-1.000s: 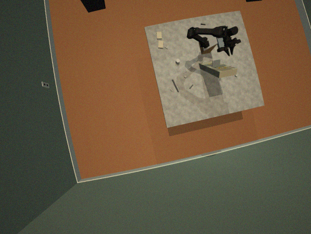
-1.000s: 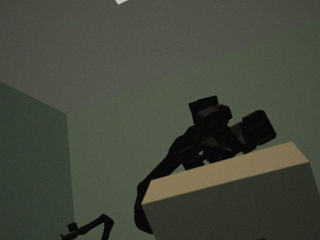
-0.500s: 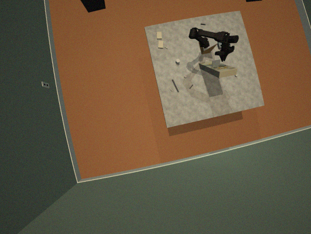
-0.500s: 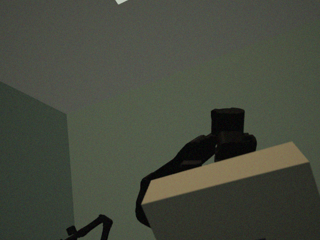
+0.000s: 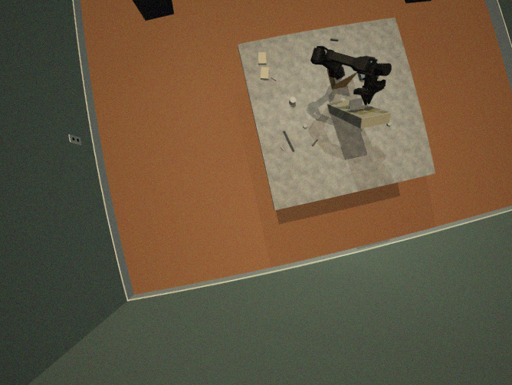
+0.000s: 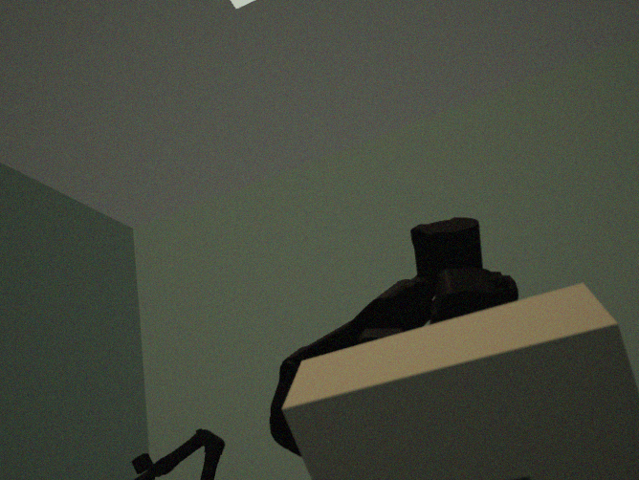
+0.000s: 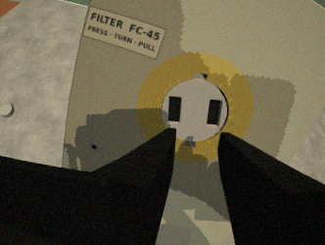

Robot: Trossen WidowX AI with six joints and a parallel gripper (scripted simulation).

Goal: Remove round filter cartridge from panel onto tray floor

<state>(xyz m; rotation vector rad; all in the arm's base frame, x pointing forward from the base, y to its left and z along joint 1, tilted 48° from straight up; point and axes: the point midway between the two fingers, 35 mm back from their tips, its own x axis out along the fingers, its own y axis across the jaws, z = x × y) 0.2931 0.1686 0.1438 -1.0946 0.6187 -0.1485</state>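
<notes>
Now: gripper tip 50 mm short of the round filter cartridge and 30 mm above it. Also, from my gripper tip: grey square tray 380 mm behind, 300 mm below, 270 mm to the left.
</notes>
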